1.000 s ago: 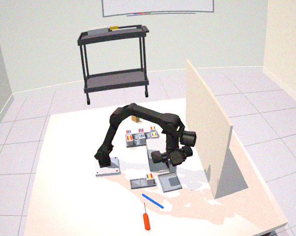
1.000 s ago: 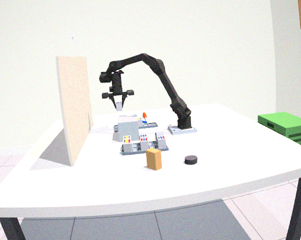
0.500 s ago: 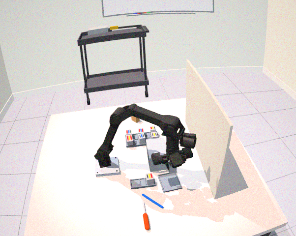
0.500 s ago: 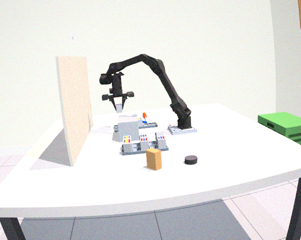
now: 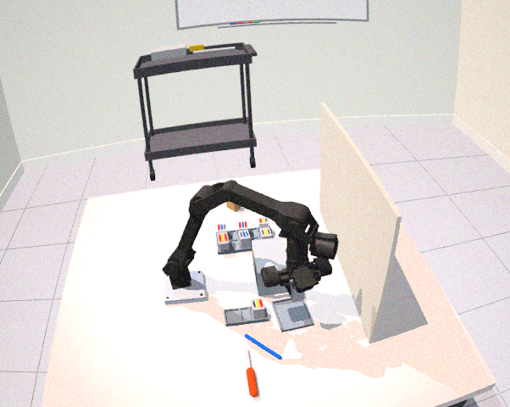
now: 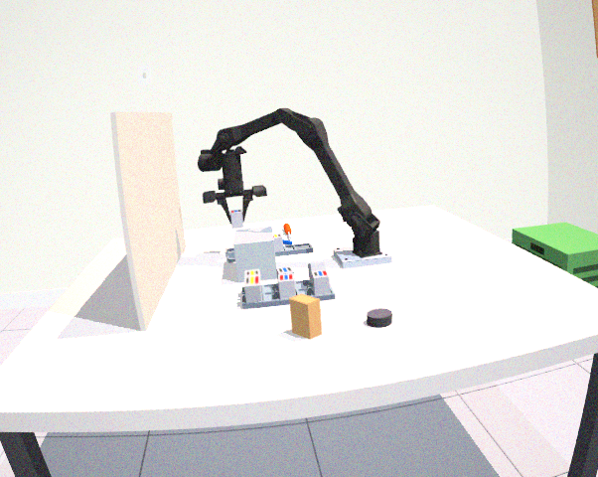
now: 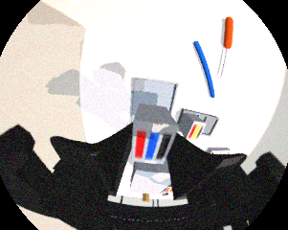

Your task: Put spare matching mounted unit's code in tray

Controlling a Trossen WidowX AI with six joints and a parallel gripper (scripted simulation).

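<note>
Right now my gripper tip is 90 mm above the grey tray, 10 mm to the right of it and 10 mm past it. The rest, counted from my gripper tip: blue stick: 130 mm behind, 90 mm to the right, 90 mm below; grey box-like unit: 200 mm to the left, 50 mm below, 10 mm behind; rack: 140 mm behind, 90 mm below, 50 mm to the left.
</note>
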